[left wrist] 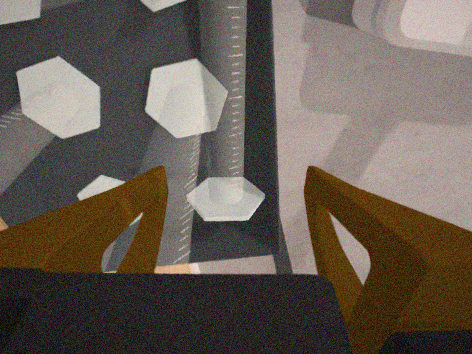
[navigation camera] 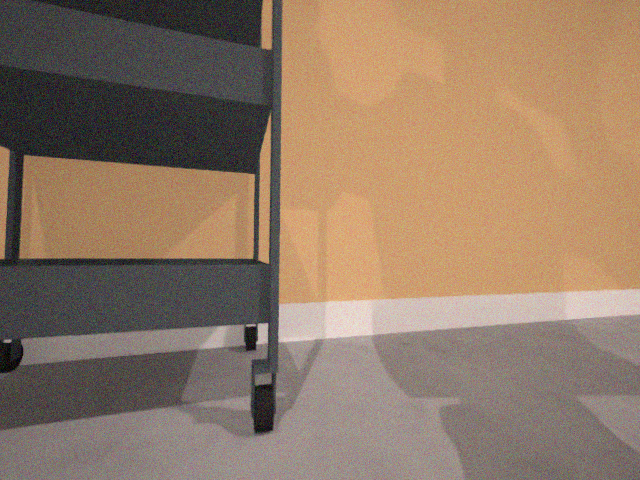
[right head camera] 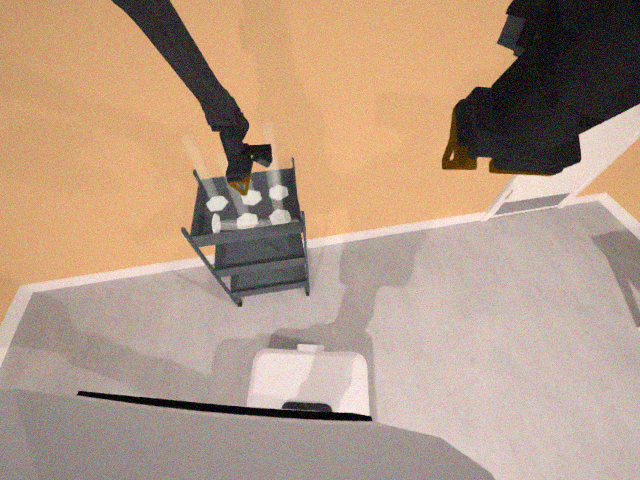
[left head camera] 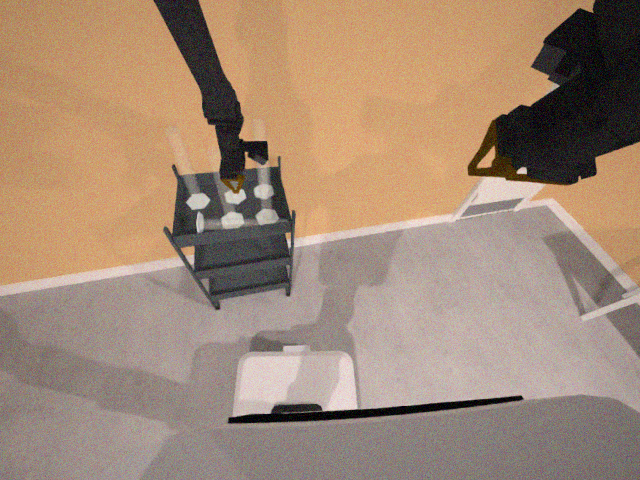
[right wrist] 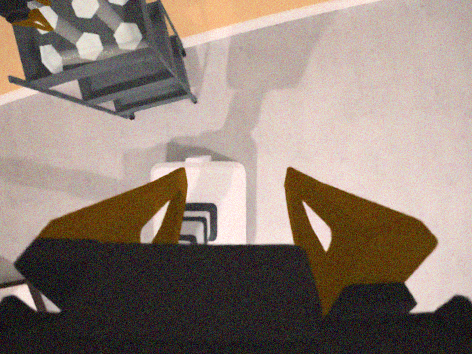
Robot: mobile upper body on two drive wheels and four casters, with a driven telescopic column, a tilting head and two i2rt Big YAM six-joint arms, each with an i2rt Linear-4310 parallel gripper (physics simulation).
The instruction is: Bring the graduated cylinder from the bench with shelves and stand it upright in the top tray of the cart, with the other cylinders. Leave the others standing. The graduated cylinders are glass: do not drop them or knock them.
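Frame: origin at the left arm's base, x back, y up, z left, level; metres.
Where they show: left gripper, fingertip midpoint: (left wrist: 236,178) (right head camera: 245,189) (left head camera: 236,186) (right wrist: 50,17); right gripper, fingertip midpoint: (right head camera: 466,166) (left head camera: 487,173) (right wrist: 235,176).
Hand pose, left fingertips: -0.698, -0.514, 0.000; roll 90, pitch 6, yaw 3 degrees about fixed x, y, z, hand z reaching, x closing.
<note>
After its pixels a point has its place, as x, y, z.
The dark cart (left head camera: 232,237) {-0.647, -0.727, 0.040} (right head camera: 248,236) {-0.650, -0.723, 0.029} (navigation camera: 129,299) {-0.665, -1.243, -0.040} holds glass graduated cylinders with pale hexagonal bases in its top tray (left wrist: 260,125) {-0.649, -0.744, 0.081}. Several stand upright, such as a front-row cylinder (left head camera: 232,220) {-0.739, -0.737, 0.057} (right head camera: 247,220) {-0.744, -0.738, 0.056} (left wrist: 186,97) {-0.736, -0.698, 0.036} (right wrist: 90,46) {-0.728, -0.719, 0.038}. One cylinder (left head camera: 200,222) {-0.678, -0.681, 0.155} (right head camera: 216,223) {-0.678, -0.682, 0.154} (left wrist: 226,199) {-0.686, -0.681, 0.149} (right wrist: 51,59) {-0.677, -0.683, 0.149} lies on its side along the tray's near edge. My left gripper (left head camera: 235,190) {-0.698, -0.514, 0.000} (right head camera: 242,191) {-0.698, -0.514, 0.000} (left wrist: 236,178) {-0.698, -0.514, 0.000} is open and empty over the tray; the lying cylinder's base appears between its fingers in the left wrist view. My right gripper (right head camera: 483,164) {-0.351, -0.131, -0.449} (right wrist: 235,176) {-0.351, -0.131, -0.449} is open and empty, away from the cart. The bench with shelves does not show.
An orange wall (left head camera: 361,129) {-1.146, -0.530, -0.486} (navigation camera: 465,180) {-1.201, -0.970, -0.717} rises behind the cart. A white rounded base (left head camera: 263,377) {-0.211, -1.147, -0.081} (right head camera: 273,377) {-0.196, -1.147, -0.070} (right wrist: 227,185) {-0.200, -1.146, -0.389} is on the floor below the cart in the picture. A white panel (left head camera: 496,193) {-1.451, -1.105, -1.832} (right head camera: 537,188) {-1.456, -1.105, -1.853} stands at the wall, right of the cart.
</note>
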